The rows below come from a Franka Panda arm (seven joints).
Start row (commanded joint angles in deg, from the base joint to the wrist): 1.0, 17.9, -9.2, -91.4, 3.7, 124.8, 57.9
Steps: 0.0, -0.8, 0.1, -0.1, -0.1, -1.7, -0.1; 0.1, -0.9, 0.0, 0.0, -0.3, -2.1, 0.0; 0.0, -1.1, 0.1, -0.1, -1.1, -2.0, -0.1; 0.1, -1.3, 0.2, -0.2, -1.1, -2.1, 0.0; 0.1, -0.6, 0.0, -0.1, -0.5, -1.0, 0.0; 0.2, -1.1, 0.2, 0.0, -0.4, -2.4, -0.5; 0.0, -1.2, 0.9, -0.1, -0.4, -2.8, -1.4; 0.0, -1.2, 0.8, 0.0, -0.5, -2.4, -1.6; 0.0, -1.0, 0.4, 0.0, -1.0, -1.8, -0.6; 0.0, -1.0, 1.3, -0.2, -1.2, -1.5, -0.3; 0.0, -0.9, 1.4, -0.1, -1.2, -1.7, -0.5; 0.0, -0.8, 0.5, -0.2, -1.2, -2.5, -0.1
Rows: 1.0, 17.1, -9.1, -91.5, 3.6, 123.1, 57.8; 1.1, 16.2, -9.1, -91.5, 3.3, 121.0, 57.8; 1.1, 15.1, -9.0, -91.6, 2.2, 119.0, 57.7; 1.2, 13.8, -8.8, -91.8, 1.1, 116.9, 57.7; 1.3, 13.2, -8.8, -91.9, 0.6, 115.9, 57.7; 1.5, 12.1, -8.6, -91.9, 0.2, 113.5, 57.2; 1.5, 10.9, -7.7, -92.0, -0.2, 110.7, 55.8; 1.5, 9.7, -6.9, -92.0, -0.7, 108.3, 54.2; 1.5, 8.7, -6.5, -92.0, -1.7, 106.5, 53.6; 1.5, 7.7, -5.2, -92.2, -2.9, 105.0, 53.3; 1.5, 6.8, -3.8, -92.3, -4.1, 103.3, 52.8; 1.5, 6.0, -3.3, -92.5, -5.3, 100.8, 52.7
